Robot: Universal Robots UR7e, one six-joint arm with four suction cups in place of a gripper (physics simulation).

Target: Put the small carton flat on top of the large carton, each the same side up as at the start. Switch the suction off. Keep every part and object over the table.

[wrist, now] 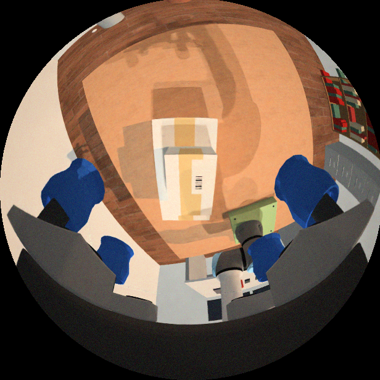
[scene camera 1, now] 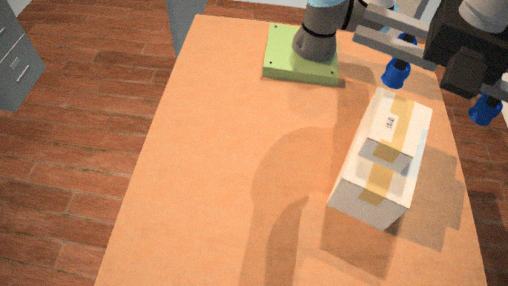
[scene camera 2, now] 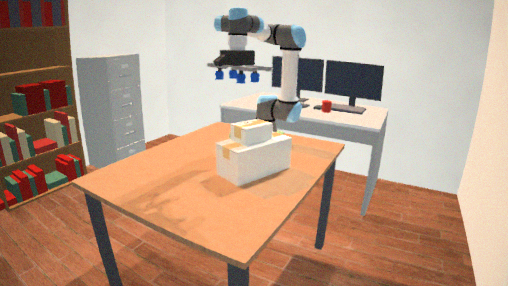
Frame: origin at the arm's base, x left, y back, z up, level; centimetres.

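Seen in the pictures: hand, its tool point: [scene camera 1: 438, 83] [scene camera 2: 236, 80]; arm's base, origin of its link: [scene camera 1: 313, 47].
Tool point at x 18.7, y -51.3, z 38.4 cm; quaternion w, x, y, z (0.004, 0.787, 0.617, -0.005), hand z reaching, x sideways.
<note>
Offsets run from my tool point to a thing's top centre. Level surfaces: height alone.
The small carton {dy +8.5, dx +1.8, dz -19.6 cm} [scene camera 1: 406, 120] [scene camera 2: 256, 134] [wrist: 181, 175], white with a tan tape strip and a barcode label on its top face, lies flat on top of the large carton {dy +8.9, dx +3.4, dz -26.9 cm} [scene camera 1: 350, 195] [scene camera 2: 262, 162] [wrist: 207, 131]. It sits toward the end nearer the robot's base. The large carton is white with tan tape and stands flat on the table. Bare strips of its top show at its far end and along one side. My gripper [scene camera 1: 442, 82] [scene camera 2: 237, 76] [wrist: 190, 225], with four blue suction cups, is open and holds nothing. It hangs well above both cartons, apart from them.
The wooden table {dz -41.7 cm} [scene camera 1: 210, 165] [scene camera 2: 165, 180] [wrist: 285, 100] bears the cartons and the green base plate [scene camera 1: 285, 62] [wrist: 267, 215] of the arm. A desk [scene camera 2: 360, 117] with two monitors stands behind. A grey cabinet [scene camera 2: 95, 105] and a bookshelf stand at the left in scene camera 2.
</note>
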